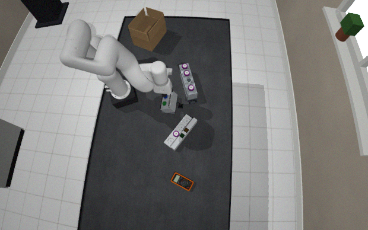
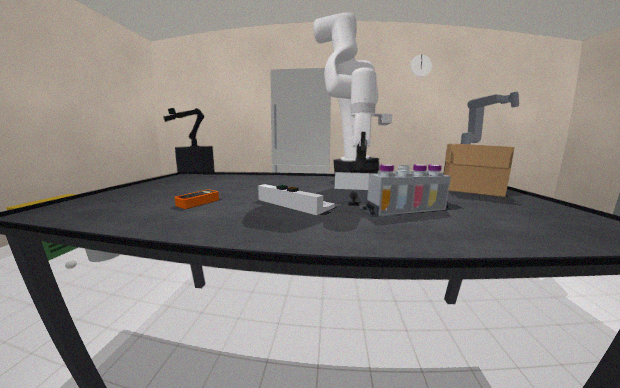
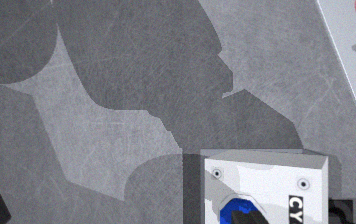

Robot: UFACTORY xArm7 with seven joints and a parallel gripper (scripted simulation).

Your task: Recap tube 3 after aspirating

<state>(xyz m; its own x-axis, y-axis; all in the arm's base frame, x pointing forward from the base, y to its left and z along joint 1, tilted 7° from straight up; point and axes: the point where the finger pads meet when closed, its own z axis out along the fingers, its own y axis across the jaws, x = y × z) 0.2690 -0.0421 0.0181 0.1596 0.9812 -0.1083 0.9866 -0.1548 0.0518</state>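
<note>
Now: the blue cycle key 4 cm below my hand. Also, from my hand: green ready key (4 cm to the right, 4 cm below, 1 cm behind); then purple cap (22 cm to the right, 10 cm below, 6 cm ahead); then key housing (6 cm below, 2 cm to the right, 2 cm ahead).
</note>
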